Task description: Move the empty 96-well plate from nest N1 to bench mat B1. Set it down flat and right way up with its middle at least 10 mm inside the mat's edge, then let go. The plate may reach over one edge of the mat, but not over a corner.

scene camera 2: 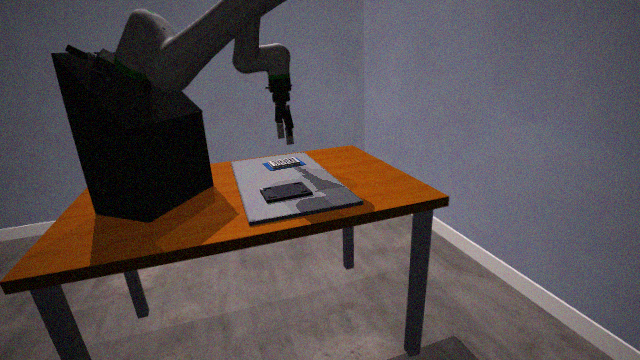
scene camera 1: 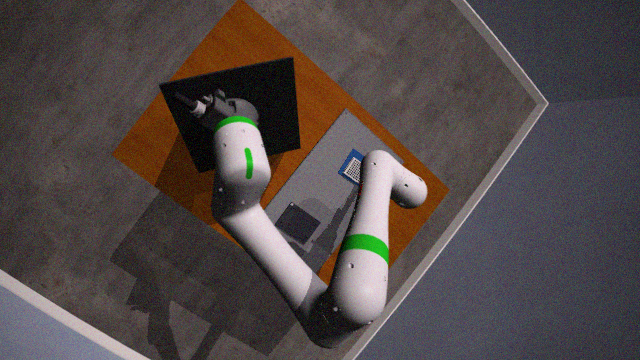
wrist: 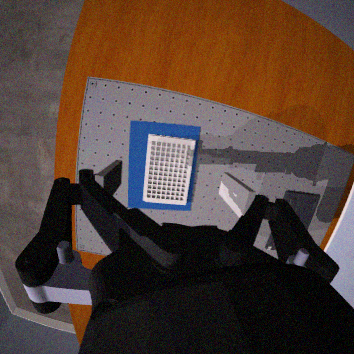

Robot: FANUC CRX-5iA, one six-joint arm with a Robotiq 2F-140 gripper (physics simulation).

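Pixels of known places: gripper, fingertip midpoint: (scene camera 2: 285,141) (wrist: 172,177); arm's base at its link origin: (scene camera 2: 127,82) (scene camera 1: 232,119).
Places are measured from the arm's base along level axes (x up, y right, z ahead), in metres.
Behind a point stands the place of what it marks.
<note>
The white 96-well plate (scene camera 1: 353,170) @(x -0.399, y -0.098, z 0.529 m) (scene camera 2: 284,162) @(x -0.397, y -0.094, z 0.556 m) (wrist: 169,170) @(x -0.396, y -0.101, z 0.561 m) lies flat with its wells up on the blue bench mat (scene camera 1: 355,152) @(x -0.410, y -0.171, z 0.496 m) (scene camera 2: 268,166) @(x -0.410, y -0.117, z 0.486 m) (wrist: 136,165) @(x -0.410, y -0.163, z 0.563 m). In the wrist view it is inside the mat's outline, nearer its right edge. The dark nest (scene camera 1: 298,222) @(x -0.401, y 0.223, z 0.441 m) (scene camera 2: 286,192) @(x -0.400, y 0.249, z 0.439 m) (wrist: 306,199) @(x -0.400, y 0.244, z 0.508 m) holds no plate. My gripper (scene camera 2: 285,135) @(x -0.303, y -0.103, z 0.573 m) (wrist: 172,177) @(x -0.303, y -0.103, z 0.573 m) is open and empty, well above the plate, with its fingers apart on either side of it in the wrist view. The arm hides the gripper and part of the plate and mat in scene camera 1.
A grey perforated board (scene camera 1: 312,172) @(x -0.412, y 0.006, z 0.378 m) (scene camera 2: 252,202) @(x -0.412, y 0.244, z 0.317 m) (wrist: 107,105) @(x -0.412, y -0.222, z 0.671 m) carries the mat and nest on the orange table (scene camera 1: 225,37) @(x -0.425, y -0.271, z -0.222 m) (scene camera 2: 400,185) @(x -0.425, y 0.356, z 0.853 m) (wrist: 175,45) @(x -0.425, y -0.108, z 0.797 m). A large black pedestal (scene camera 1: 277,100) @(x 0.022, y -0.114, z 0.078 m) (scene camera 2: 175,165) @(x -0.282, y 0.088, z 0.100 m) stands beside the board and bears the arm's base.
</note>
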